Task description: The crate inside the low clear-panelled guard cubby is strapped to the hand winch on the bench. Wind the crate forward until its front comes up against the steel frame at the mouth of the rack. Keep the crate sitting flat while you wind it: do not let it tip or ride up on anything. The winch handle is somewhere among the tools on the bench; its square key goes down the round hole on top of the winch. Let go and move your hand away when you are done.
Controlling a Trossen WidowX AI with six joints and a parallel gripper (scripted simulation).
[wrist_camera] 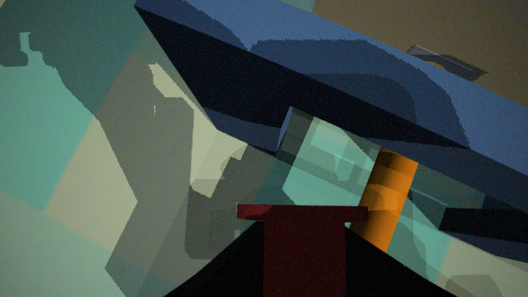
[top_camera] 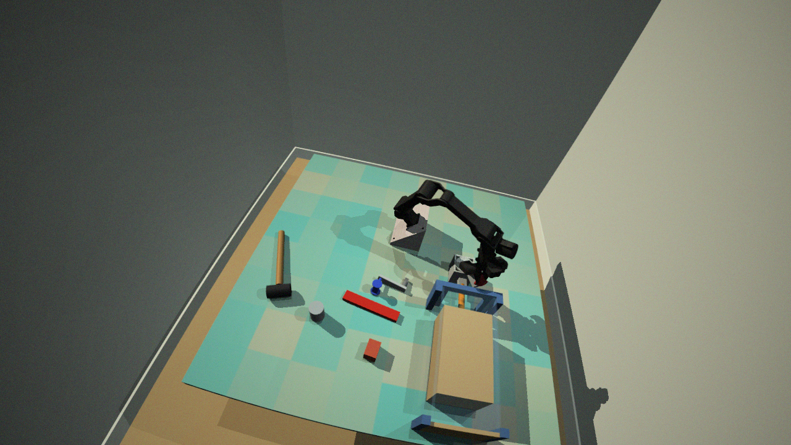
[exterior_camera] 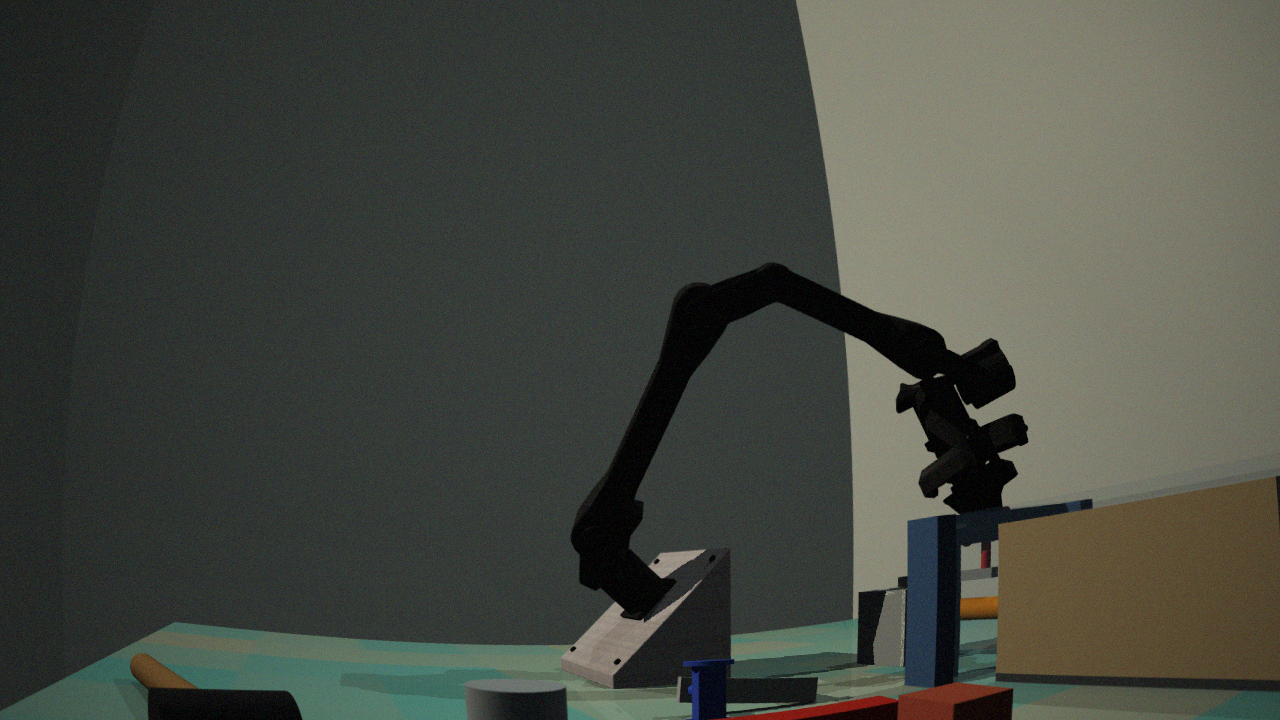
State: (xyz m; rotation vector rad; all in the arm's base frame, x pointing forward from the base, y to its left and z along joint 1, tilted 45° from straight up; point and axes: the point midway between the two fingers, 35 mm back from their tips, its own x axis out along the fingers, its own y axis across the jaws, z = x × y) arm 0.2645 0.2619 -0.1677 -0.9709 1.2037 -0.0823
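Now: gripper tip 50 mm past the winch handle, 30 mm above it and 20 mm to the left of it. Round my gripper tip: red knob (20 mm behind, 10 mm to the right); blue steel frame (50 mm to the right, 50 mm ahead, 30 mm below); grey winch (120 mm behind, 100 mm below, 60 mm to the right).
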